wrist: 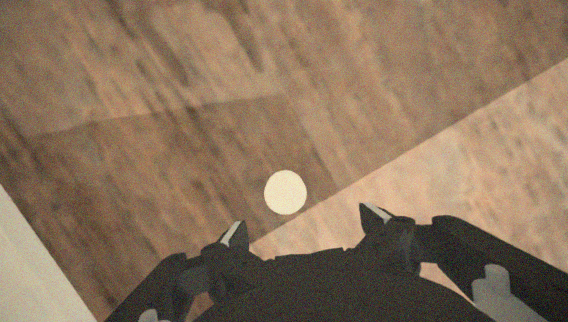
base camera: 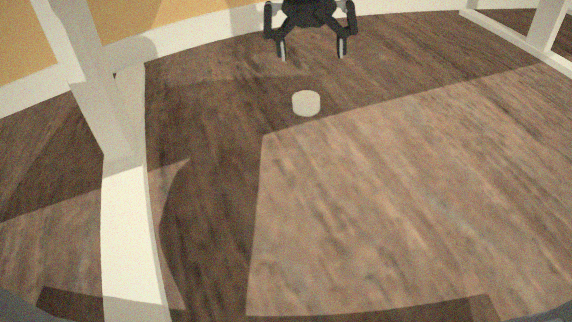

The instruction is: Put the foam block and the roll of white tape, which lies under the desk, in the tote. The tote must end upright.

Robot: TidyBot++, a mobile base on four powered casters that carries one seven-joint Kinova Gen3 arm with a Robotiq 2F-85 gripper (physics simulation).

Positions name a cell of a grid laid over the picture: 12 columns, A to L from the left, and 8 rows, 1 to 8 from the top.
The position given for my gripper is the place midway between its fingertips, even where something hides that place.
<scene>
My gripper shows in the wrist view (G6) and in the base camera view (G2).
</scene>
